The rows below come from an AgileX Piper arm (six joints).
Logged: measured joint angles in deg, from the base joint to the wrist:
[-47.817, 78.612, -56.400, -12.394, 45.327, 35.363]
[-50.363, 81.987, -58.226, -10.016, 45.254, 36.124]
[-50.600, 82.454, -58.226, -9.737, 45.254, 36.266]
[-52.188, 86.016, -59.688, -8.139, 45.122, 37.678]
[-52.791, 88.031, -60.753, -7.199, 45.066, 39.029]
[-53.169, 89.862, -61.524, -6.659, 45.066, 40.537]
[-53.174, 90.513, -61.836, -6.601, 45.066, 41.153]
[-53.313, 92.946, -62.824, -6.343, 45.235, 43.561]
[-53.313, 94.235, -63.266, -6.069, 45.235, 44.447]
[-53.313, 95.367, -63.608, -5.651, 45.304, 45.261]
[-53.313, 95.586, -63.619, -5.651, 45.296, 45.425]
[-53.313, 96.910, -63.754, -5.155, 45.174, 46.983]
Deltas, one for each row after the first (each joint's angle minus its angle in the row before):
[-2.546, 3.375, -1.826, 2.378, -0.073, 0.761]
[-0.237, 0.467, 0.000, 0.279, 0.000, 0.142]
[-1.588, 3.562, -1.462, 1.598, -0.132, 1.412]
[-0.603, 2.015, -1.065, 0.940, -0.056, 1.351]
[-0.378, 1.831, -0.771, 0.540, 0.000, 1.508]
[-0.005, 0.651, -0.312, 0.058, 0.000, 0.616]
[-0.139, 2.433, -0.988, 0.258, 0.169, 2.408]
[0.000, 1.289, -0.442, 0.274, 0.000, 0.886]
[0.000, 1.132, -0.342, 0.418, 0.069, 0.814]
[0.000, 0.219, -0.011, 0.000, -0.008, 0.164]
[0.000, 1.324, -0.135, 0.496, -0.122, 1.558]

